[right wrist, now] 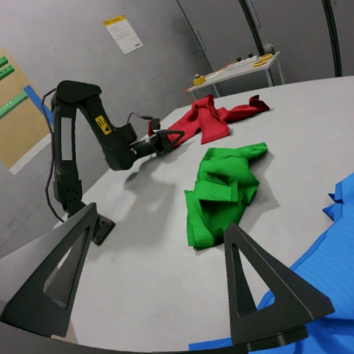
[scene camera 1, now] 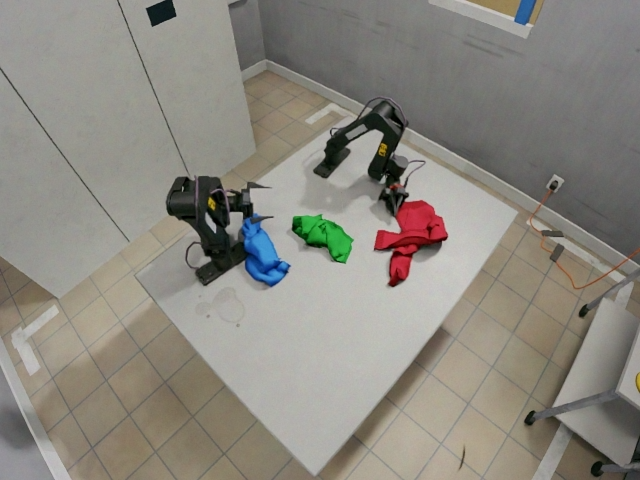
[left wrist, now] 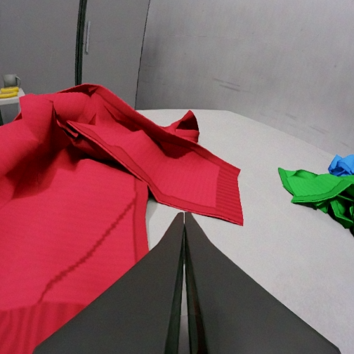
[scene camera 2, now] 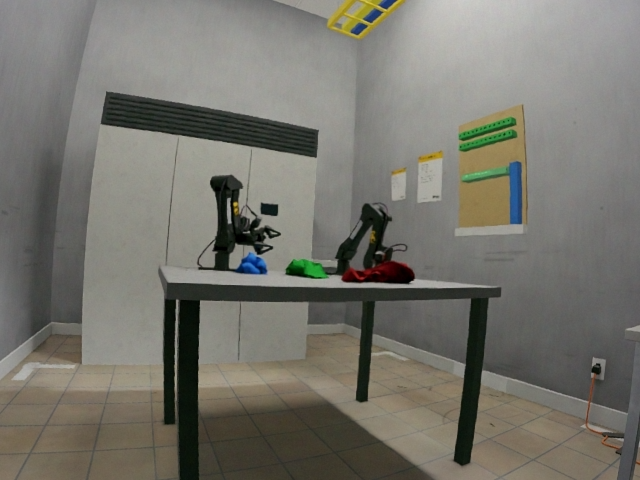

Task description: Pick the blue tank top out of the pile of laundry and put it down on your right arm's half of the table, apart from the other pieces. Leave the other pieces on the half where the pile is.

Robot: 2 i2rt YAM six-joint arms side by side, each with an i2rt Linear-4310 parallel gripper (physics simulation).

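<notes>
The blue tank top [scene camera 1: 262, 253] [scene camera 2: 251, 264] [left wrist: 342, 165] [right wrist: 330, 265] lies crumpled in front of the right arm's base, apart from the other pieces. My right gripper [scene camera 1: 271, 202] [scene camera 2: 275, 241] [right wrist: 165, 219] is open and empty, raised above the table beside the blue piece. A green piece [scene camera 1: 324, 235] [scene camera 2: 306, 268] [left wrist: 320, 189] [right wrist: 225, 190] lies bunched near the middle. A red piece [scene camera 1: 413, 232] [scene camera 2: 379, 272] [left wrist: 75, 210] [right wrist: 210, 120] lies at the right in scene camera 1. My left gripper [scene camera 1: 395, 212] [left wrist: 183, 220] is shut and empty, low at the red piece's edge.
The pieces lie on the white table [scene camera 1: 320, 361] [scene camera 2: 330, 293]. The right arm's base [scene camera 1: 222, 266] stands close beside the blue piece. The left arm's base [scene camera 1: 331, 162] stands farther back. A white cart [scene camera 1: 594, 372] stands off the table at the right in scene camera 1.
</notes>
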